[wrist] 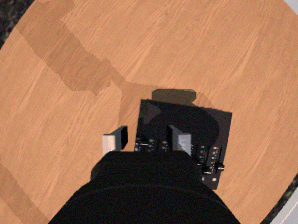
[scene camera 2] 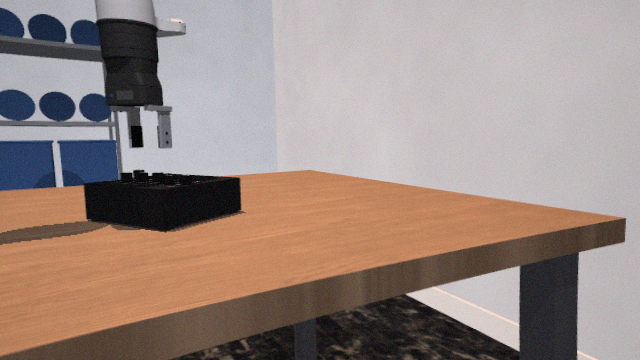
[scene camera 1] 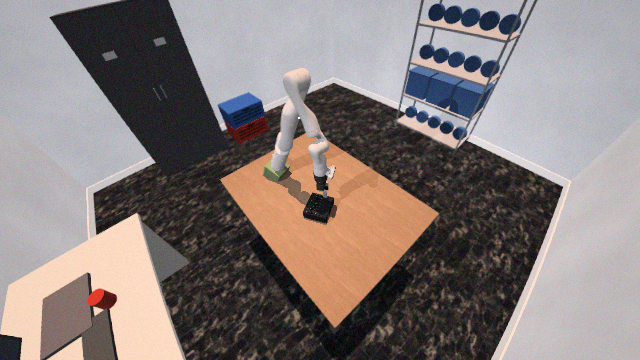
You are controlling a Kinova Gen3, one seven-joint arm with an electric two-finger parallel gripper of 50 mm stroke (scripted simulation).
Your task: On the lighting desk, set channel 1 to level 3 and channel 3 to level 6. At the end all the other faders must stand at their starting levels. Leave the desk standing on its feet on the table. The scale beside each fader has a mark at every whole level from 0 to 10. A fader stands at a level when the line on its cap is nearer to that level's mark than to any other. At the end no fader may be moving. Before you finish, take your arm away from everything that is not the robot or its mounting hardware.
Labels:
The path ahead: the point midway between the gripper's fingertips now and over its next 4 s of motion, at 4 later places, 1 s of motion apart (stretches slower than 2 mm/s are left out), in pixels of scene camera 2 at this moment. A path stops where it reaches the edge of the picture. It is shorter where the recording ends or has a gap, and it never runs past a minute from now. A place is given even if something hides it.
My gripper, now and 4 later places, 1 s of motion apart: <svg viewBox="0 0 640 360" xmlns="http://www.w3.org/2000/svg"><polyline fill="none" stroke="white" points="150,147 150,152 150,162 151,167 150,172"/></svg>

